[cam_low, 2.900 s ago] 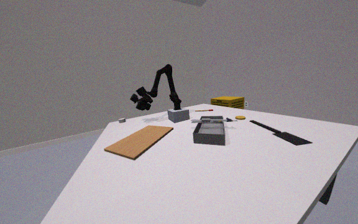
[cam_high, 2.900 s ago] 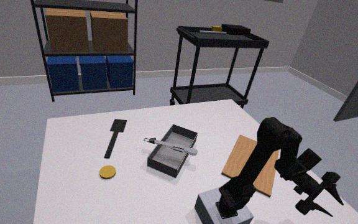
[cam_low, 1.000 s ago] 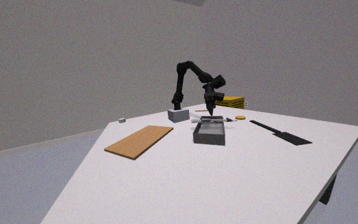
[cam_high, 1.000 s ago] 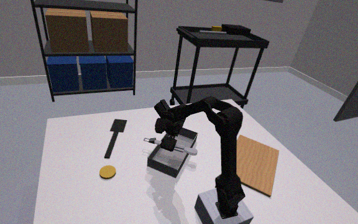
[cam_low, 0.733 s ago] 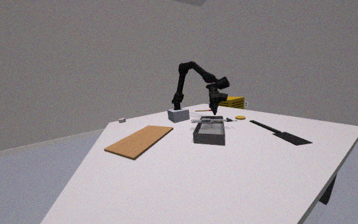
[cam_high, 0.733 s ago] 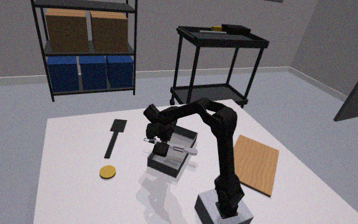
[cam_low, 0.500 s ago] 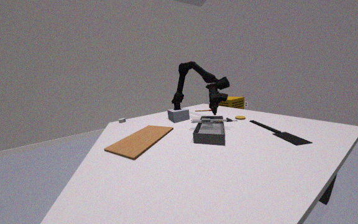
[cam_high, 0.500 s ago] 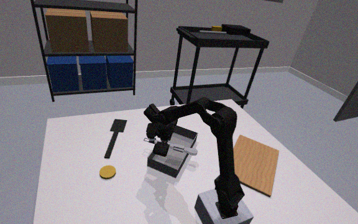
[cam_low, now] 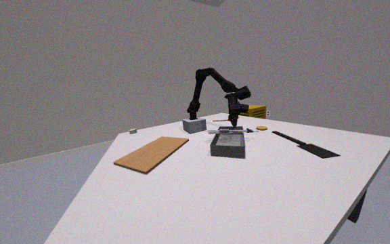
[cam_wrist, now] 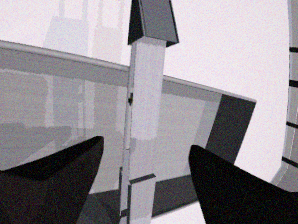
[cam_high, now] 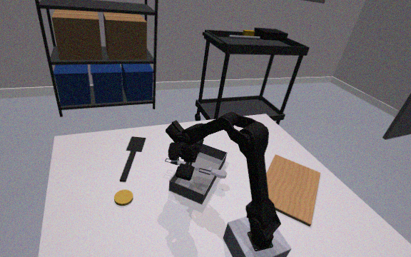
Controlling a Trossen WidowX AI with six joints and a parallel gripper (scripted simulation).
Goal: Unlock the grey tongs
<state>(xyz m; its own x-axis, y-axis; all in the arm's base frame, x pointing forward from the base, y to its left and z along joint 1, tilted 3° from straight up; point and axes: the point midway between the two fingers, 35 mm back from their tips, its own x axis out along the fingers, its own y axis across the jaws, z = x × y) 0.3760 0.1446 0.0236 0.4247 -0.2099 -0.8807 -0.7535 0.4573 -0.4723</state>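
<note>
Right now the roasting tin is 1 cm ahead of my gripper tip, 5 cm to the right of it and 6 cm below it. From my gripper tip the other things lie so: black spatula: 19 cm ahead, 24 cm to the left, 9 cm below; then yellow disc: 8 cm behind, 28 cm to the left, 8 cm below; then wooden board: 12 cm behind, 46 cm to the right, 8 cm below.
</note>
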